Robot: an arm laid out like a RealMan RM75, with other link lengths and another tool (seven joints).
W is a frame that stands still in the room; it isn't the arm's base.
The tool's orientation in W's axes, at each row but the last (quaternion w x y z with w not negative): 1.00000 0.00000 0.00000 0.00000; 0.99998 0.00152 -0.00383 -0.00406; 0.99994 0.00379 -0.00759 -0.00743; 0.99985 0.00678 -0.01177 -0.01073; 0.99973 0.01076 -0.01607 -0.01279; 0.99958 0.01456 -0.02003 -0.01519; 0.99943 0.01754 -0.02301 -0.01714; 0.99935 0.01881 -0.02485 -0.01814; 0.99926 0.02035 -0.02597 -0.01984; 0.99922 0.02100 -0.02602 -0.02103
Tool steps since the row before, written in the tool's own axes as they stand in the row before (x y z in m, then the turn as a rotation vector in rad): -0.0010 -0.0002 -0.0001 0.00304 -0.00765 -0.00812; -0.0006 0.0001 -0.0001 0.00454 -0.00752 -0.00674; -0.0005 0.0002 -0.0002 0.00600 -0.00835 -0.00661; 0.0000 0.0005 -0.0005 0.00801 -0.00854 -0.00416; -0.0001 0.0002 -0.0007 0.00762 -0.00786 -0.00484; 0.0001 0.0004 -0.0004 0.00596 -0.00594 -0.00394; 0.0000 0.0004 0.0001 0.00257 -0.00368 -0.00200; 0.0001 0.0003 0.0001 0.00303 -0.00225 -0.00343; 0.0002 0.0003 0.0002 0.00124 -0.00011 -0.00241; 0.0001 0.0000 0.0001 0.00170 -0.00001 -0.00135
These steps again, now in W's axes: -0.0010 -0.0002 -0.0001 0.00304 -0.00765 -0.00812; -0.0006 0.0001 -0.0001 0.00453 -0.00754 -0.00673; -0.0005 0.0002 -0.0002 0.00598 -0.00839 -0.00658; 0.0000 0.0005 -0.0005 0.00792 -0.00866 -0.00409; -0.0001 0.0002 -0.0007 0.00757 -0.00795 -0.00477; 0.0001 0.0004 -0.0004 0.00594 -0.00601 -0.00388; 0.0000 0.0004 0.0001 0.00254 -0.00370 -0.00201; 0.0001 0.0003 0.0001 0.00312 -0.00223 -0.00336; 0.0002 0.0003 0.0002 0.00136 -0.00006 -0.00235; 0.0001 0.0000 0.0001 0.00177 -0.00003 -0.00126
